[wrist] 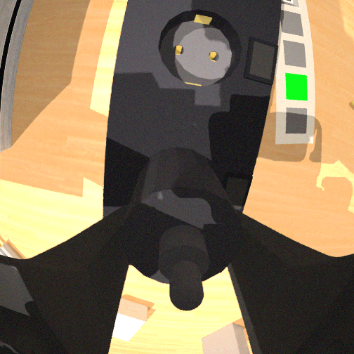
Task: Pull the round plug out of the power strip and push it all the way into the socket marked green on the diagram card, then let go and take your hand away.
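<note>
The black round plug (181, 210) stands at the near end of the black power strip (150, 112), its cable stub pointing towards the camera. My gripper (177, 215) is shut on the plug, with one dark finger on each side of its body. The plug's base and pins are hidden, so its depth in the strip cannot be told. An empty round socket (202, 55) with two brass contacts is farther up the strip. The white diagram card (295, 139) lies right of the strip. Its green square (296, 87) is second from the near end, above a dark grey square (296, 120).
A grey ribbed object (7, 100) stands at the left edge. Pale blocks (132, 317) (227, 340) lie on the wooden table (45, 165) beyond the plug, low in the view. Dark rectangular switches (261, 60) (237, 187) sit along the strip's right side.
</note>
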